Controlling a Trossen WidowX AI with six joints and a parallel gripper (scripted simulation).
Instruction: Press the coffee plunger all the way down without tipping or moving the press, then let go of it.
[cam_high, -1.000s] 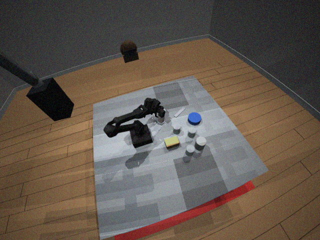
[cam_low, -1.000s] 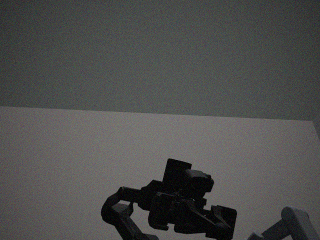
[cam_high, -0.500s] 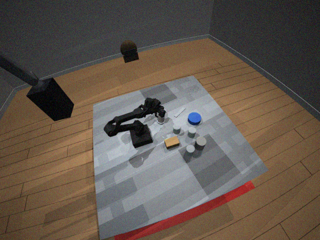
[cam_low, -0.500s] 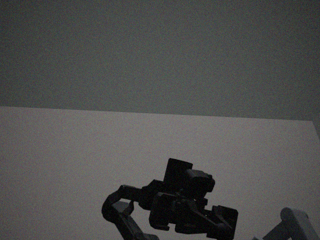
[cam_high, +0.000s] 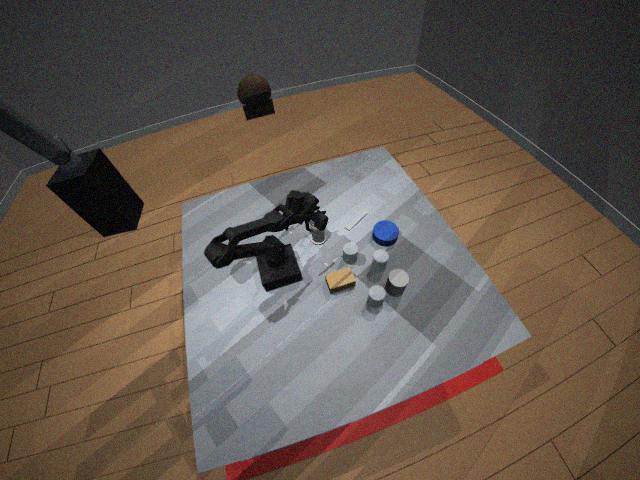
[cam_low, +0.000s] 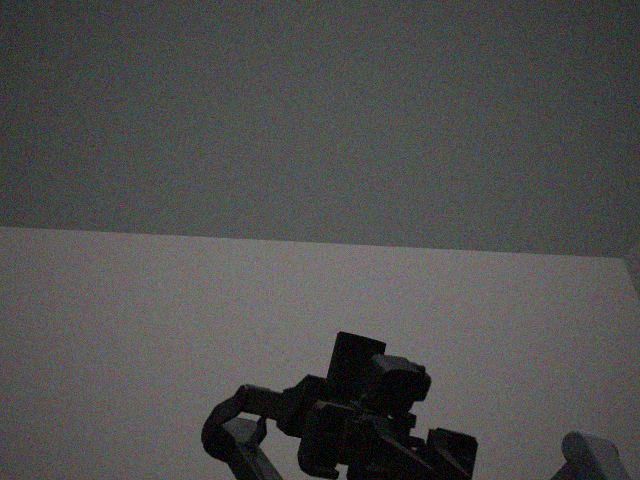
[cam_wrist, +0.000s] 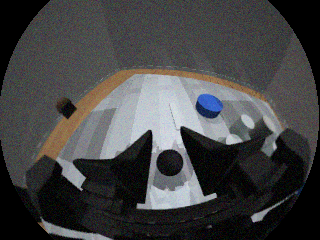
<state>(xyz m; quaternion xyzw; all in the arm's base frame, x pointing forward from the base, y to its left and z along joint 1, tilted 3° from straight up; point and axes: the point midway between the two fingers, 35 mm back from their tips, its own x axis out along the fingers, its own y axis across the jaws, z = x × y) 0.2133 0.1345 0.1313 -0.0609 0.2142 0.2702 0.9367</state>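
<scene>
Now: gripper tip 40 mm past the coffee press, 10 mm to the left of it and 90 mm above it. The rest, counted from my gripper tip: tan box: 10 mm ahead, 280 mm to the right, 140 mm below; then blue round lid: 270 mm ahead, 90 mm to the right, 150 mm below.
</scene>
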